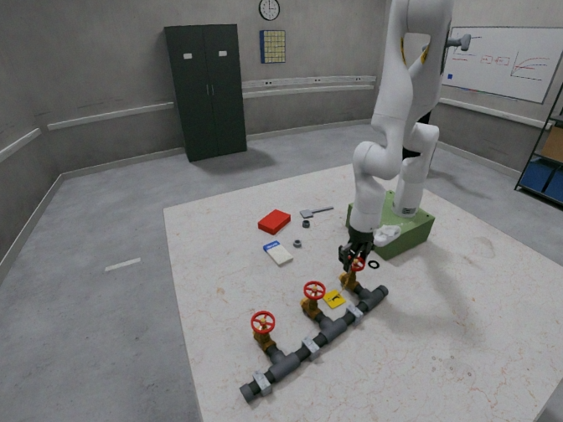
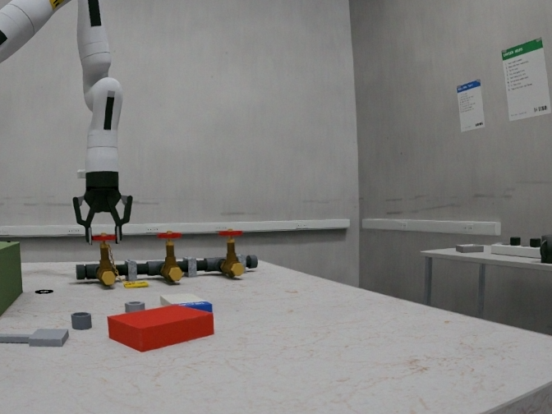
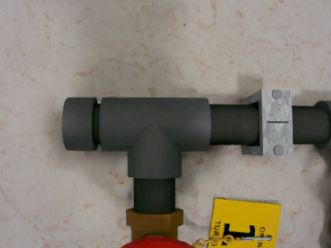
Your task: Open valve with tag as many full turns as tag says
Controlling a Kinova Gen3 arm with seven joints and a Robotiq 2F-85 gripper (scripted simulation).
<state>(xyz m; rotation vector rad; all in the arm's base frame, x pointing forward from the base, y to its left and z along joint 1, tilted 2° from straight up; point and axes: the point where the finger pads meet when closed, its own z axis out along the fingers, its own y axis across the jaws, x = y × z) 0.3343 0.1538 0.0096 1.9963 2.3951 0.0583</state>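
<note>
The yellow tag is 110 mm below my hand, 80 mm ahead of it and 20 mm to the left of it. Also, from my hand: red block 410 mm to the right, 100 mm below, 100 mm ahead; white-and-blue box 230 mm to the right, 150 mm ahead, 100 mm below; grey flat tool 420 mm to the right, 100 mm below, 90 mm behind.
</note>
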